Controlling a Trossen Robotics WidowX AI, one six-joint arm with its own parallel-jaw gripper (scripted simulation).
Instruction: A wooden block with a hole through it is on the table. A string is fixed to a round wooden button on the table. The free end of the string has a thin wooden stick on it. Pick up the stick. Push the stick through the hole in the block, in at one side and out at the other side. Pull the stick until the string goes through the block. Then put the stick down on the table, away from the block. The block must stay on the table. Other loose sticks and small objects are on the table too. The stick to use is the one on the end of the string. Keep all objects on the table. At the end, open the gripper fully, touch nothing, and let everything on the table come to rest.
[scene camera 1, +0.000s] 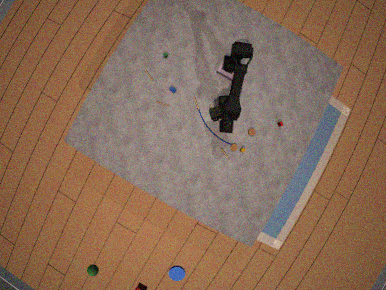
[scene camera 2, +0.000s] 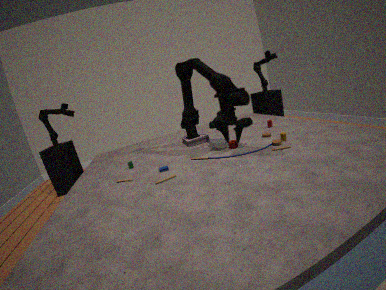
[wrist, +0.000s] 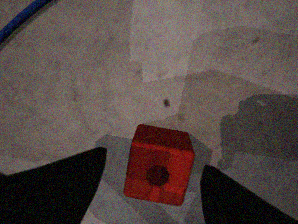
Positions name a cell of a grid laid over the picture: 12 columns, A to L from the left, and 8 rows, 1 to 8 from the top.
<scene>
In view: the gripper (scene camera 2: H4).
The gripper shows as well in the wrist view (wrist: G6).
</scene>
